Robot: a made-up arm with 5 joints.
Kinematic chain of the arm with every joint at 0, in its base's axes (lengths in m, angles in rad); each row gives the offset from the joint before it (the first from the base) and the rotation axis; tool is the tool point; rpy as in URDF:
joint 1: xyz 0 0 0.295 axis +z
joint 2: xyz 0 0 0 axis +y
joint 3: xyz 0.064 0 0.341 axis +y
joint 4: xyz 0.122 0 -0.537 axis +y
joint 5: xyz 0.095 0 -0.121 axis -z
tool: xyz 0 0 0 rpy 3.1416 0 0
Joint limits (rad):
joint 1: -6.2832..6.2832
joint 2: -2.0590..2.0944
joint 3: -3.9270..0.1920
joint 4: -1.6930..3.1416
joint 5: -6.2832..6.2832
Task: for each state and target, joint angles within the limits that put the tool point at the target. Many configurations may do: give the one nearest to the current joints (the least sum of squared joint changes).
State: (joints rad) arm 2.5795 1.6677 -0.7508 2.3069 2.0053
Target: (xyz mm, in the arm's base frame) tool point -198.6 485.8 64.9
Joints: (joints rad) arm 1.9589 0.7619 -1.3266 2.5090 2.0053
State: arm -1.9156 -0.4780 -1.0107 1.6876 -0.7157
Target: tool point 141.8 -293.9 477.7
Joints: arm -1.1213 -0.8832 -0.5928 2.1216 -0.7157
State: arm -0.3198 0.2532 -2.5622 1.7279 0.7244
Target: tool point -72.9 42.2 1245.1
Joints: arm -0.5247 -0.3151 -2.9159 1.7629 0.7244
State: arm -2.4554 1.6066 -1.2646 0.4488 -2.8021
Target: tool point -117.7 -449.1 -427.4
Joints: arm -1.8271 1.4659 -1.4061 0.4181 -2.8021
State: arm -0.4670 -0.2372 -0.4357 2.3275 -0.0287
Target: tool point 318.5 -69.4 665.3
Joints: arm -0.2145 -0.7464 -1.0319 2.3776 -0.0287
